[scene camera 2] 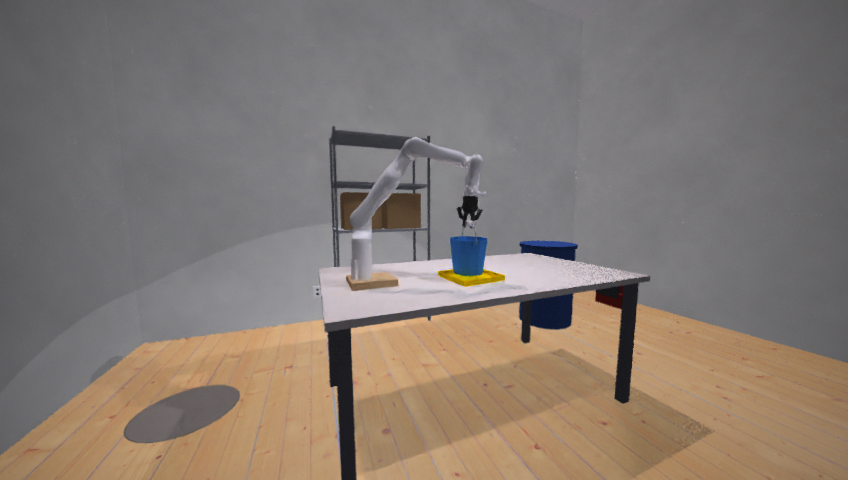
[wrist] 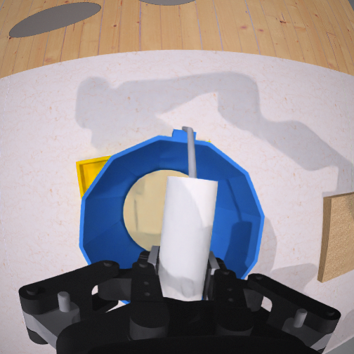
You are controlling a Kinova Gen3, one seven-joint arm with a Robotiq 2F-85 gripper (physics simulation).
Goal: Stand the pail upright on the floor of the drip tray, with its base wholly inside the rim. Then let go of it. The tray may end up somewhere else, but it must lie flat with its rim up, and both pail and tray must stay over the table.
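Where they show: gripper, between the fingertips: (scene camera 2: 468,228); arm's base, origin of its link: (scene camera 2: 362,278).
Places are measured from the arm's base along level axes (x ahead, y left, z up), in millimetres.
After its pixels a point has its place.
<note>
A blue pail (scene camera 2: 468,255) {x 444, y -261, z 109 mm} (wrist: 100,220) stands upright over the yellow drip tray (scene camera 2: 447,275) {x 407, y -142, z -9 mm} (wrist: 88,175), its bottom at the height of the tray's rim or inside it; whether it touches the tray floor I cannot tell. The tray lies flat on the table, rim up. In the wrist view the pail hides most of the tray; a corner shows at the left. The pail's wire handle stands up, with a white grip (wrist: 189,225). My gripper (scene camera 2: 470,224) {x 499, y -191, z 236 mm} (wrist: 180,260) is above the pail, shut on that grip.
The white table (scene camera 2: 380,309) {x -63, y -363, z -31 mm} (wrist: 40,110) carries the arm's wooden base block (scene camera 2: 374,282) {x 24, y -92, z -2 mm} (wrist: 340,235), left of the tray in the scene view. Behind the table stand a shelf rack (scene camera 2: 380,139) with brown boxes (scene camera 2: 401,211) and a dark blue barrel (scene camera 2: 556,252).
</note>
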